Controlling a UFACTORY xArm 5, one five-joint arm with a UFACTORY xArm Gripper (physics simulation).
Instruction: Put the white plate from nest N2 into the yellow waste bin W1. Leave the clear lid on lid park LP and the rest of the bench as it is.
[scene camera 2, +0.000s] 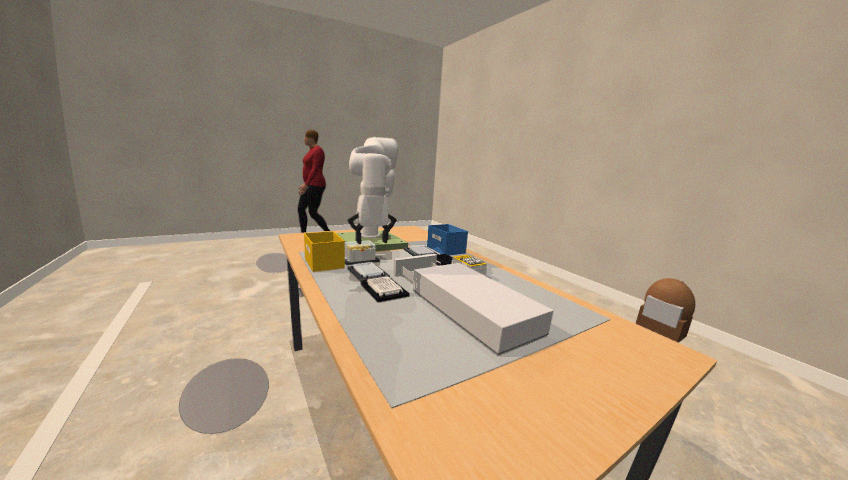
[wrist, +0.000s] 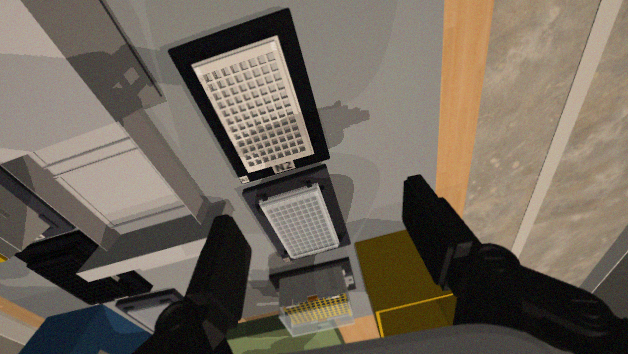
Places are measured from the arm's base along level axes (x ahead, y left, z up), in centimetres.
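Pixels of known places: gripper, between the fingertips: (scene camera 2: 372, 242) (wrist: 320, 215); arm's base, origin of its link: (scene camera 2: 369, 235).
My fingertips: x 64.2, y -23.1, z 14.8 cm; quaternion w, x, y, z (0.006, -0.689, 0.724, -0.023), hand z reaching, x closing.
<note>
Ahead of a thing's pixels: the offset from my fingertips to its top centre. "*": to the spot under its first point.
The white plate {dx +1.4, dy +4.4, dz -15.2 cm} (scene camera 2: 385, 286) (wrist: 255, 105) with a grid of square wells sits flat in the black nest N2 {* dx +1.8, dy -0.7, dz -16.6 cm} (wrist: 304, 95). The yellow waste bin {dx -34.3, dy -9.1, dz -5.8 cm} (scene camera 2: 324, 253) (wrist: 395, 265) stands near the table edge; it shows at the lower right in the wrist view, partly hidden by a finger. My gripper (scene camera 2: 372, 240) (wrist: 320, 215) is open and empty, in the air above the bench. In the wrist view N2 lies beyond the fingertips. A pale translucent gridded piece {dx -16.2, dy +4.7, dz -15.2 cm} (scene camera 2: 370, 270) (wrist: 300, 221) sits in the dark nest beside N2. I cannot tell which piece is the clear lid on LP.
A long pale box (scene camera 2: 476, 300) stands right of the nests. A yellow tip rack {dx -34.0, dy +7.3, dz -10.1 cm} (wrist: 317, 308) in a clear holder stands behind them, near the green base plate (wrist: 280, 341). A blue bin {dx -34.7, dy +55.5, dz -5.8 cm} (scene camera 2: 447, 239) (wrist: 87, 331) stands at the back right. A person (scene camera 2: 313, 169) is beyond the table.
</note>
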